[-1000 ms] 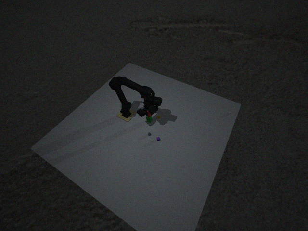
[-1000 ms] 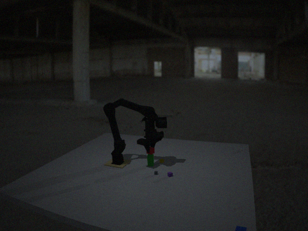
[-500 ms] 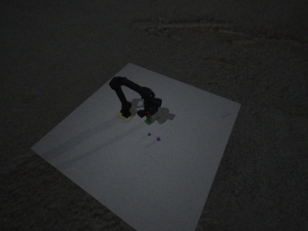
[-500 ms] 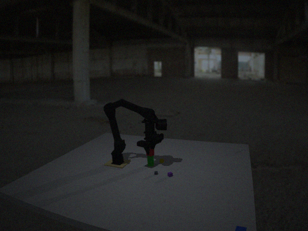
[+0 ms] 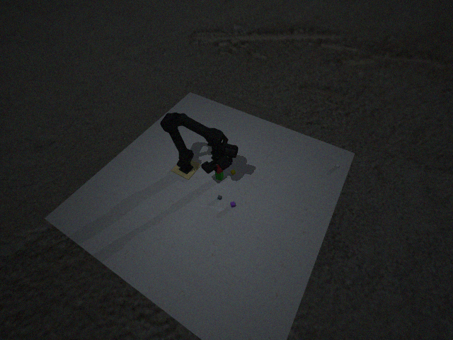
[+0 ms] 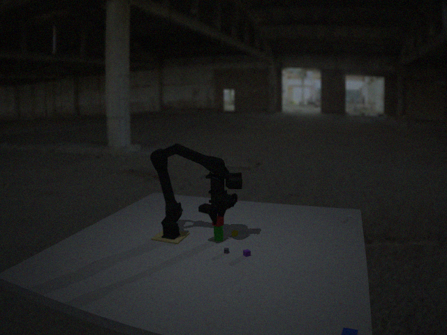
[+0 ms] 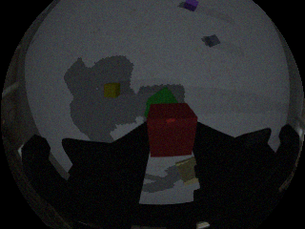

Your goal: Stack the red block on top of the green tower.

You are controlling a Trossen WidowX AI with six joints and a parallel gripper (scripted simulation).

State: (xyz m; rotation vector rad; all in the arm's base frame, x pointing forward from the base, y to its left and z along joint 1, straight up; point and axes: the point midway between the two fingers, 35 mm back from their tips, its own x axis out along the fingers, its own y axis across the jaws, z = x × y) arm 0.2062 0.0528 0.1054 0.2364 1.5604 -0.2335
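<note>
My gripper tip is 1 cm below the red block. From my gripper tip the other things lie so: yellow cube: 5 cm ahead, 7 cm to the left, 7 cm below; then purple cube: 17 cm ahead, 11 cm to the right, 7 cm below; then dark cube: 8 cm ahead, 11 cm to the right, 7 cm below.
</note>
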